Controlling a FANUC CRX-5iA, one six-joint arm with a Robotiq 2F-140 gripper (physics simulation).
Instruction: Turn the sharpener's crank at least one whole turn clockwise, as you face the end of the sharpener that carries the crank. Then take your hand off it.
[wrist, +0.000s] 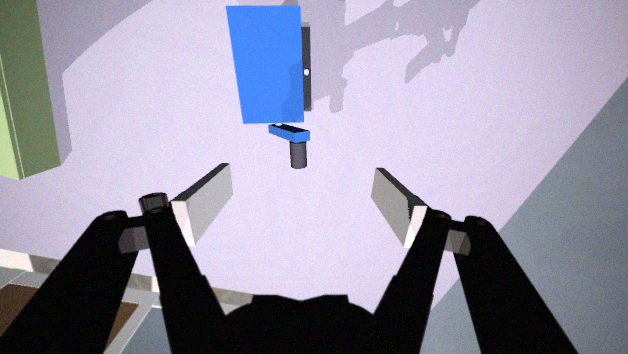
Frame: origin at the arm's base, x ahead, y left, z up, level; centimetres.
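Seen in the pictures: gripper, fingertip midpoint: (303, 181).
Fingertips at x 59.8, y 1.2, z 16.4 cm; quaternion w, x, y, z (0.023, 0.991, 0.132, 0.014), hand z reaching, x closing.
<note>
Pixels of each thing's middle, then the offset from my fingertips to it. "spot": a spot on its surface instead. Level surfaces: height alone.
- blue sharpener at a spot on its surface: (267, 65) spot: dz -8.8, dx -6.6, dy +8.4 cm
- dark grey cylindrical crank handle at a spot on its surface: (298, 155) spot: dz -7.9, dx -0.5, dy -0.3 cm
- pale table top at its surface level: dz -21.6 cm
The blue sharpener (267, 65) stands at the upper middle of the wrist view, with a dark strip bearing a small white dot along its right side. Its crank arm (300, 136), blue with a dark upper face, is at the near end and slants to the right. The dark grey cylindrical crank handle (298, 155) points toward the gripper. My gripper (303, 181) is wide open and empty. Its pads are apart from the handle, which shows beyond the fingertips, between them in the view. The far end of the crank arm is partly hidden at the sharpener's body.
A green block-like object (37, 95) stands at the left edge. A grey-framed object with a brown inside (120, 320) is at the lower left, partly behind the gripper's arm. The pale table top (450, 125) ends at a slanting edge on the right. Shadows lie beside the sharpener.
</note>
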